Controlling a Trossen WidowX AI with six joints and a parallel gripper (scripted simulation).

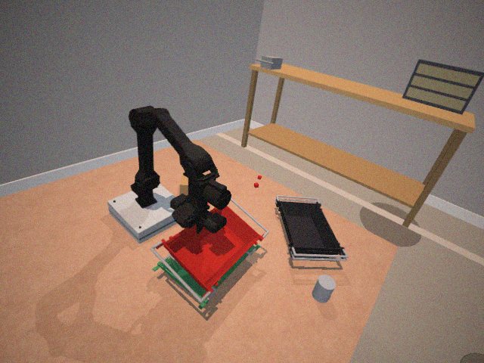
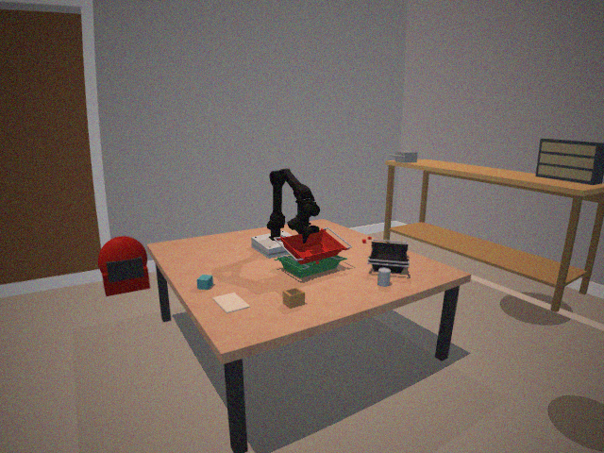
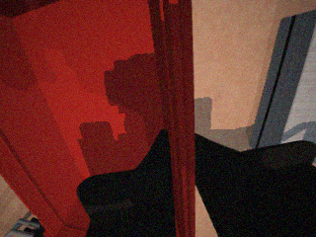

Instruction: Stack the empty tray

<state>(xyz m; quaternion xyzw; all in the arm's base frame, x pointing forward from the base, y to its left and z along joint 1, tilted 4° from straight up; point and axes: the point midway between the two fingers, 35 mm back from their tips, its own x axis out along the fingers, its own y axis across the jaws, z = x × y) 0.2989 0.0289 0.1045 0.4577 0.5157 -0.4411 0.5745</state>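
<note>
The red tray lies 80 mm ahead of my gripper tip, 20 mm to the left of it and 10 mm above it. From my gripper tip the other things lie so: grey cylinder (370 mm ahead, 230 mm to the left, 80 mm below); then tan box (360 mm behind, 220 mm to the left, 90 mm below); then teal cube (70 mm ahead, 520 mm to the right, 100 mm below).
</note>
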